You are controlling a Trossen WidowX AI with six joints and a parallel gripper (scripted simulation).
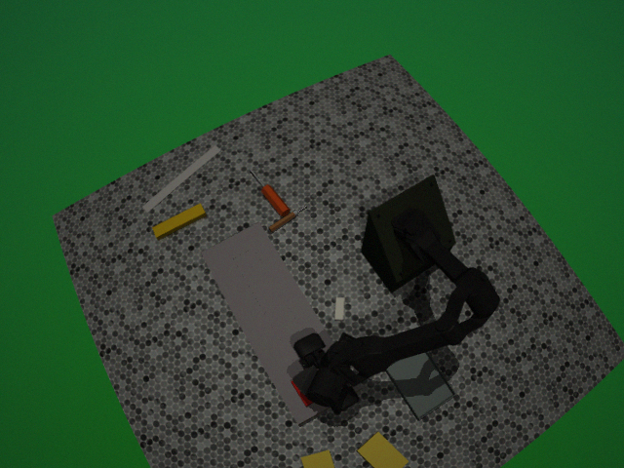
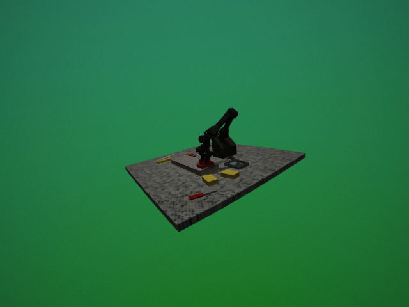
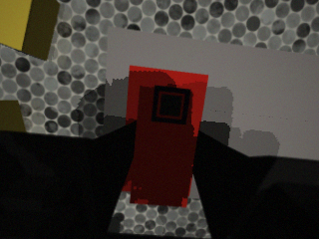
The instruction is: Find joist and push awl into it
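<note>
Right now my gripper tip is 210 mm past the grey tray, 150 mm to the right of it and 50 mm above it. Also, from my gripper tip: awl 220 mm behind, 430 mm to the right, 60 mm below; red stud finder 10 mm ahead, 20 mm above; small white block 170 mm behind, 130 mm to the right, 60 mm below.
</note>
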